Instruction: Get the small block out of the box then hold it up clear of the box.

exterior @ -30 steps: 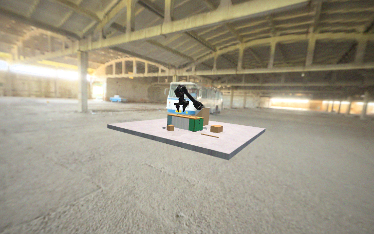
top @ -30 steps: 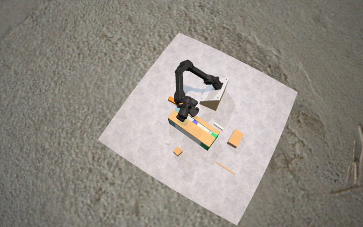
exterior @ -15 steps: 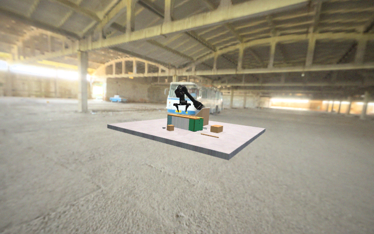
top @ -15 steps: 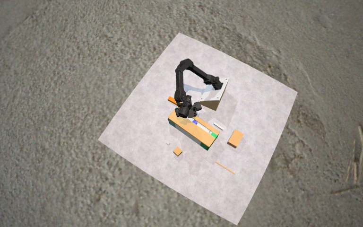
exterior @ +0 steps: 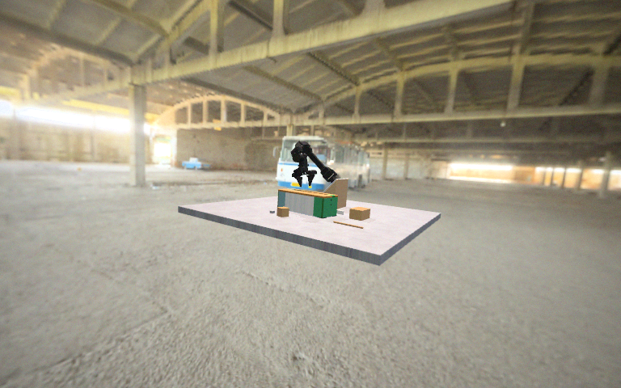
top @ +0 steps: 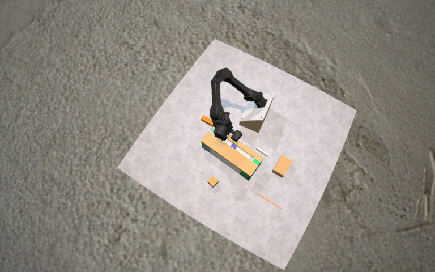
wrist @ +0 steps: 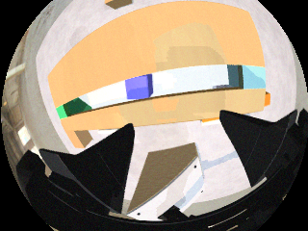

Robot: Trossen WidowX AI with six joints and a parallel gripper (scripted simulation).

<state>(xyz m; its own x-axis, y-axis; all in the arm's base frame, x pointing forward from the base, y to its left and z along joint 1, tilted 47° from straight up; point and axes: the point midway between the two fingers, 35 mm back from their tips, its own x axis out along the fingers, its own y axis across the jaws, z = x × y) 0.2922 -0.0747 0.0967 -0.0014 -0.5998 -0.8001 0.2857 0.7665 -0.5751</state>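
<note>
The small blue block lies 7 cm below my gripper tip, 5 cm to the left of it and 4 cm ahead of it. Also, from my gripper tip: flat orange block (39 cm to the left, 13 cm below, 1 cm ahead); then orange-topped box (9 cm below, 6 cm to the left, 3 cm ahead); then small orange cube (28 cm ahead, 13 cm below, 1 cm to the left).
</note>
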